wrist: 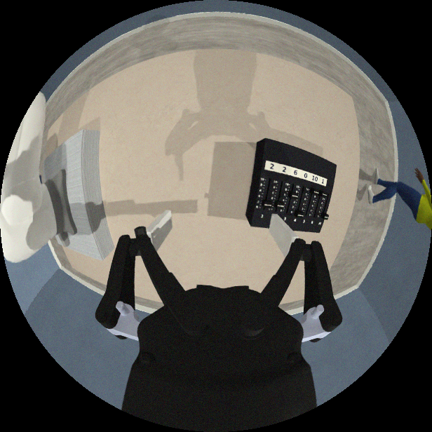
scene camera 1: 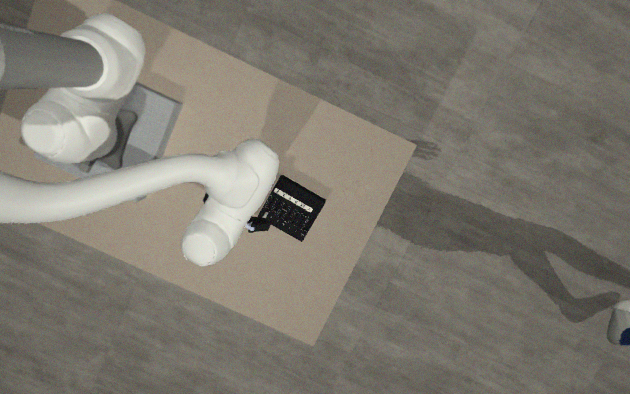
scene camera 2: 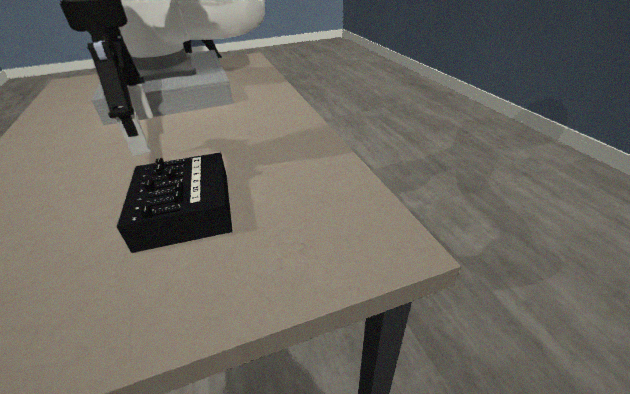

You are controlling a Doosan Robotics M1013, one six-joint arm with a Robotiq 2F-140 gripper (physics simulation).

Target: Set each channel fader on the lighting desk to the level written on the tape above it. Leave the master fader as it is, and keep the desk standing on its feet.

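Places are measured from the arm's base along level axes (x ahead, y left, z up), in millimetres.
Pixels of known places: gripper, fingertip midpoint: (scene camera 2: 144, 134); arm's base, origin of the base link: (scene camera 2: 161, 69).
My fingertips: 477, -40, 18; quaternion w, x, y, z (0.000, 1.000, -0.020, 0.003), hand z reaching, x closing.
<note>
Ahead of a thing's pixels: the offset from my fingertips to its top centre, as dx, dy, dz. "*": to the spot under its first point. Level surfaces: height alone.
The black lighting desk {+138, +38, -20} (scene camera 1: 315, 202) (scene camera 2: 215, 185) (wrist: 300, 154) stands upright on the table. Its white tape {* +133, +68, -33} (scene camera 1: 293, 200) (scene camera 2: 195, 180) (wrist: 295, 172) reads 2, 2, 6, 0, 10, 1. In the wrist view, fader 1 (wrist: 268, 205) and fader 2 (wrist: 280, 205) are low, fader 3 (wrist: 295, 195) is mid-scale, fader 4 (wrist: 300, 215) is at the bottom. Fader 5 (wrist: 312, 190) and fader 6 (wrist: 322, 194) are near the top. The master fader (wrist: 325, 216) is low. My gripper (scene camera 2: 145, 133) (wrist: 221, 220) is open and empty, above the table by the channel 1 side; one finger overlaps the desk's lower edge.
A grey base block (scene camera 1: 155, 120) (scene camera 2: 200, 95) (wrist: 92, 190) sits under the arm on the wooden table {dz -88} (scene camera 1: 360, 160) (scene camera 2: 300, 240) (wrist: 150, 115). A person in blue trousers (wrist: 392, 190) is beyond the table edge on the desk side. The arm covers part of the gripper in scene camera 1.
</note>
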